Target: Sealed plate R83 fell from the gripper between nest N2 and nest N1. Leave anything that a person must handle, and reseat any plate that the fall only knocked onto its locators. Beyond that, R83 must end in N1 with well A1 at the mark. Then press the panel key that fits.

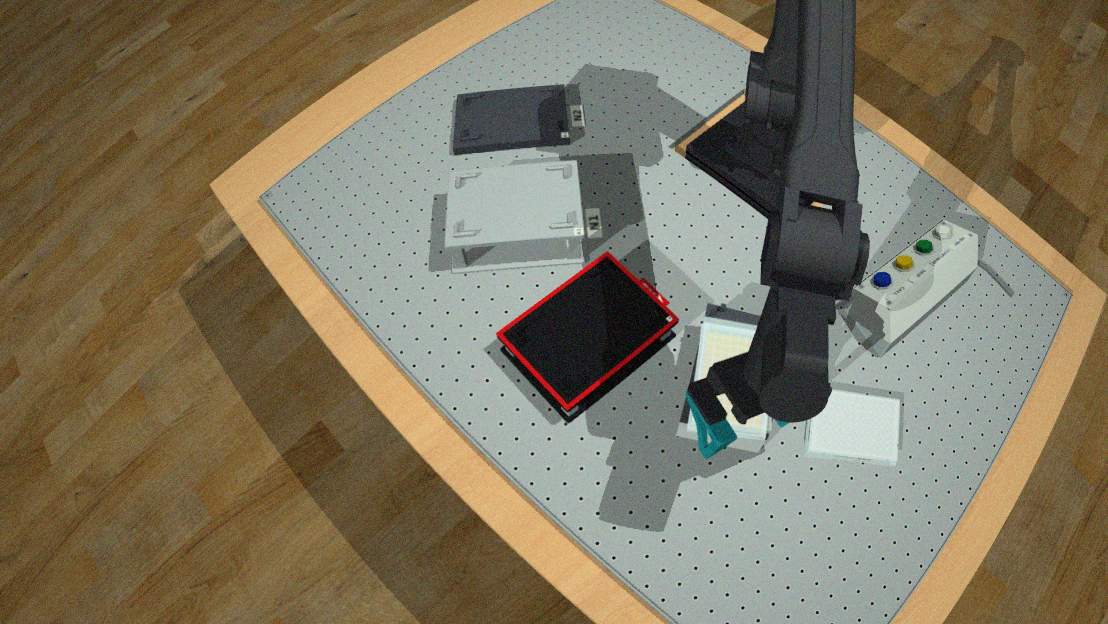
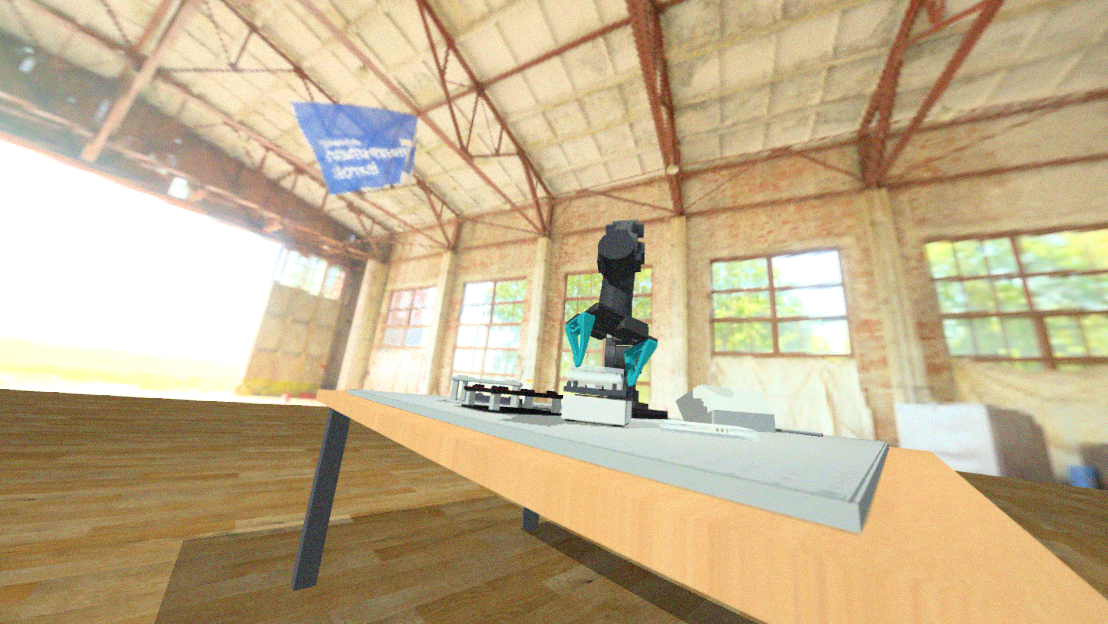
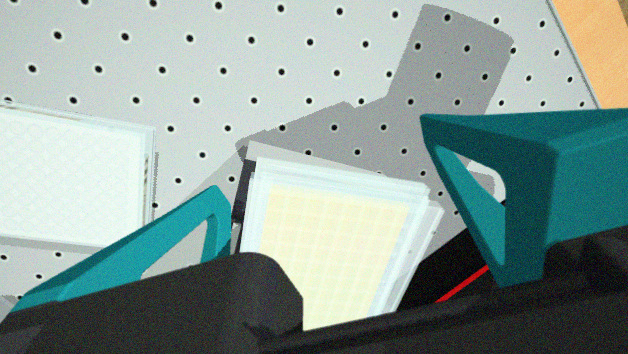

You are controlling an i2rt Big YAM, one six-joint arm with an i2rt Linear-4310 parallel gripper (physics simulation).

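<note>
A clear-edged plate with cream wells lies on a dark and white support; I cannot read its label, nor tell if it is fully seated. My gripper is open and empty, its teal fingers spread above and to either side of that plate. A white plate lies flat on the table beside it. Nest N1 is a raised pale stand with no plate on it. Nest N2 is dark and low. The key panel has blue, yellow, green and white keys.
A black, red-rimmed platform stands at an angle between N1 and the cream plate. The arm's base stands behind. A thin grey rod lies by the panel. The perforated table top has a wooden border.
</note>
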